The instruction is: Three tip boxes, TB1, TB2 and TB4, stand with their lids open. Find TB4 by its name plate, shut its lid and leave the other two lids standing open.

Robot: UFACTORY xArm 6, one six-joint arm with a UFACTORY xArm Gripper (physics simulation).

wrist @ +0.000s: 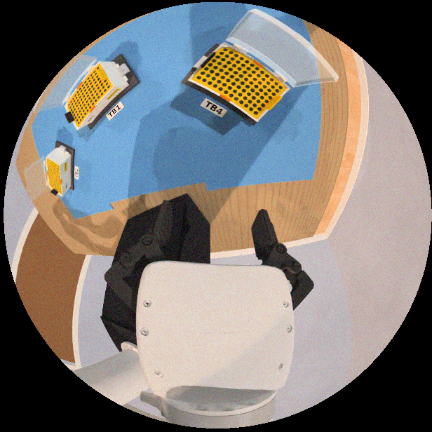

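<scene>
The tip box TB4 [240, 82], with a yellow top full of dark holes, stands at the upper middle of the wrist view. Its clear lid [282, 47] stands open on the far side. Its name plate [213, 108] reads TB4 and lies on the near side. The tip box TB1 [92, 95] stands at the upper left, its clear lid [70, 75] open. A smaller-looking third tip box [59, 172] stands at the far left with its lid [36, 177] open; its plate [76, 173] is too small to read surely. My gripper [214, 214] is open and empty, apart from all the boxes.
A blue mat [260, 155] lies under the boxes on a wooden table [332, 115]. The table's near edge runs below the mat, and its right edge is pale. A black shape [195, 225] shows behind the left finger. Brown and grey floor areas show beyond the table.
</scene>
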